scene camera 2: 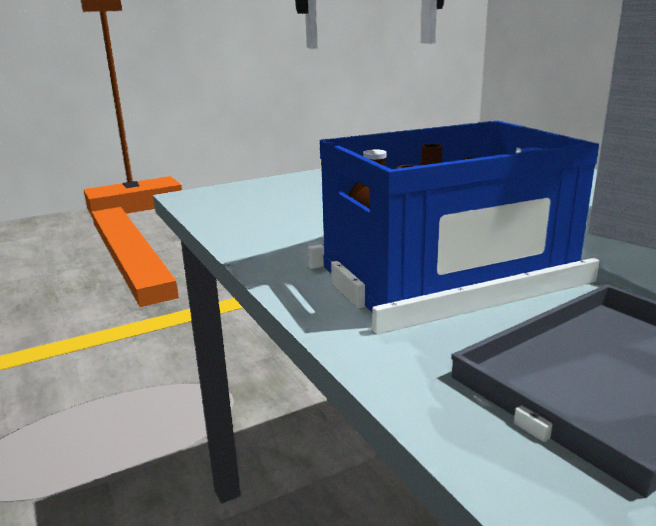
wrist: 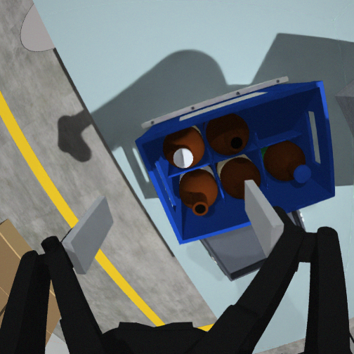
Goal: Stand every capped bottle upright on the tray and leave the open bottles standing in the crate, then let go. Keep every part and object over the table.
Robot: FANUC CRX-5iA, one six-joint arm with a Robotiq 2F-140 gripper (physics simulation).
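Places are measured from the arm's base along level axes (x ahead, y left, z up), in metres.
Pixels of known places: gripper, fingertip midpoint: [scene camera 2: 370, 45].
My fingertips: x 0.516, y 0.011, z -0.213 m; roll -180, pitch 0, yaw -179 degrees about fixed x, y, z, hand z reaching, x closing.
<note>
Ahead of a thing's pixels: the offset from my fingertips to its top centre. "spot": to the spot under its first point.
The blue crate {0.098 m back, 0.020 m left, 0.112 m down} [scene camera 2: 355, 230] [wrist: 326, 145] stands on the table with several brown bottles upright inside. A white-capped bottle {spot: 0.004 m back, 0.008 m left, 0.124 m down} [scene camera 2: 375, 154] [wrist: 183, 158] is in a corner compartment. A blue-capped bottle [wrist: 301, 174] is at the right in the wrist view. Two open bottles [wrist: 227, 131] [wrist: 198, 189] show their mouths; another bottle [wrist: 239, 175] has its top hidden behind a finger. One compartment holds no bottle. The dark grey tray {spot: 0.145 m back, 0.277 m left, 0.282 m down} [scene camera 2: 591, 372] [wrist: 232, 250] lies beside the crate, with no bottle on its visible part. My gripper [scene camera 2: 369, 23] [wrist: 174, 203] is open and empty, above the crate's height.
White rails {0.119 m back, 0.116 m left, 0.257 m down} [scene camera 2: 481, 295] [wrist: 215, 101] and small white blocks border the crate; another block {spot: 0.051 m back, 0.340 m left, 0.275 m down} [scene camera 2: 532, 422] touches the tray. The table edge [scene camera 2: 306, 364] runs near both. A grey column [scene camera 2: 626, 136] stands at the right. An orange stand [scene camera 2: 134, 257] is on the floor beyond the table.
</note>
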